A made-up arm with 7 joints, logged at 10 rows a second.
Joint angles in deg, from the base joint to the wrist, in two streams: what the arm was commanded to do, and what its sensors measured. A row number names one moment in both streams.
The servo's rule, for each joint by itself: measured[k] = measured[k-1] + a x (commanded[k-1-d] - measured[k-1]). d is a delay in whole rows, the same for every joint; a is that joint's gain. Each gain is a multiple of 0.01, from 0.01 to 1. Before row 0 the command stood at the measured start. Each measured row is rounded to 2 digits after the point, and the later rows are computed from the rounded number. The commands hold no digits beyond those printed.
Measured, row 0:
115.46, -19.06, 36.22, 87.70, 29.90, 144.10, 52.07
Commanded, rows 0 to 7:
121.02, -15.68, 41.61, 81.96, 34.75, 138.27, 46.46
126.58, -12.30, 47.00, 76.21, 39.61, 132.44, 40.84
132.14, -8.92, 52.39, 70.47, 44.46, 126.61, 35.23
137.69, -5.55, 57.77, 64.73, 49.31, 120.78, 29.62
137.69, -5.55, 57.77, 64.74, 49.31, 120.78, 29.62
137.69, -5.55, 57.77, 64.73, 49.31, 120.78, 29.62
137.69, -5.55, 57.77, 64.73, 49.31, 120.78, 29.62
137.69, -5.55, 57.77, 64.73, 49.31, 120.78, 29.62
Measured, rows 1 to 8:
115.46, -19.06, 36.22, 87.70, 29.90, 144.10, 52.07
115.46, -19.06, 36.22, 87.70, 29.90, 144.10, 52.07
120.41, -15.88, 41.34, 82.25, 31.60, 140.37, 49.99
125.90, -12.51, 46.72, 76.51, 34.40, 135.29, 46.60
131.45, -9.14, 52.11, 70.77, 37.92, 129.73, 42.39
137.00, -5.77, 57.49, 65.03, 41.91, 124.00, 37.67
137.61, -5.56, 57.76, 64.75, 44.50, 121.94, 34.69
137.68, -5.55, 57.77, 64.73, 46.18, 121.20, 32.81
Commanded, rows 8 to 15:
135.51, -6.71, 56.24, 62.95, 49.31, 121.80, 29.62
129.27, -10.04, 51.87, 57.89, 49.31, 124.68, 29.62
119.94, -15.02, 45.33, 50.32, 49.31, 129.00, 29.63
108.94, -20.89, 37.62, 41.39, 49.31, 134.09, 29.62
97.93, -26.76, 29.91, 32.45, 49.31, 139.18, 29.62
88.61, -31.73, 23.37, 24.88, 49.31, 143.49, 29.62
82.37, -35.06, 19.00, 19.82, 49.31, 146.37, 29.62
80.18, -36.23, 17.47, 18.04, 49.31, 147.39, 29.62
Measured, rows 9 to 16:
137.69, -5.55, 57.77, 64.73, 47.28, 120.93, 31.63
137.69, -5.55, 57.77, 64.73, 47.99, 120.83, 30.89
135.75, -6.64, 56.32, 63.04, 48.45, 121.45, 30.42
129.98, -9.84, 52.09, 58.15, 48.75, 123.52, 30.12
121.04, -14.71, 45.67, 50.71, 48.95, 127.03, 29.94
110.27, -20.52, 38.02, 41.86, 49.08, 131.55, 29.82
99.29, -26.39, 30.32, 32.92, 49.16, 136.43, 29.75
89.78, -31.41, 23.72, 25.28, 49.21, 140.95, 29.70

